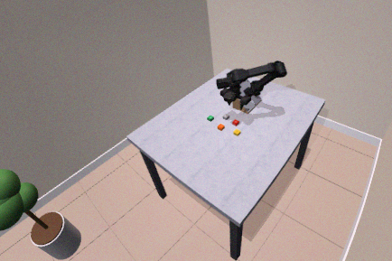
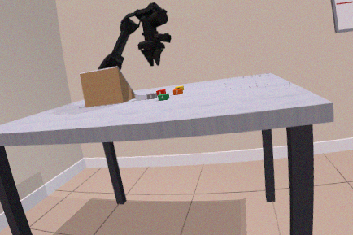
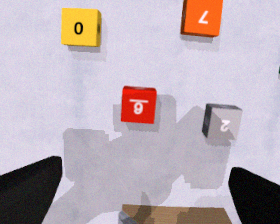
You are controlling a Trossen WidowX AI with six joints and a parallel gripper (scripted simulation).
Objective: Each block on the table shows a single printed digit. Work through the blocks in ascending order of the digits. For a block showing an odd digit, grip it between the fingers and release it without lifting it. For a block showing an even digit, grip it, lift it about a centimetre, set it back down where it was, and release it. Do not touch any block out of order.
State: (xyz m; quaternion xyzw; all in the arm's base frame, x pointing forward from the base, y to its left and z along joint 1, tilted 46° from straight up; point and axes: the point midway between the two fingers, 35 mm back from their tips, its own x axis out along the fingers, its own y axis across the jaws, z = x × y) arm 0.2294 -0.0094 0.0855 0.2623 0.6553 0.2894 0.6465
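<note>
Now: gripper tip 7 cm short of the yellow block, 7 cm to the right of it and 12 cm above it. Round my gripper tip: orange block: 9 cm ahead, 4 cm to the right, 12 cm below; grey block: 8 cm to the right, 12 cm below; red block: 1 cm to the left, 12 cm below.
</note>
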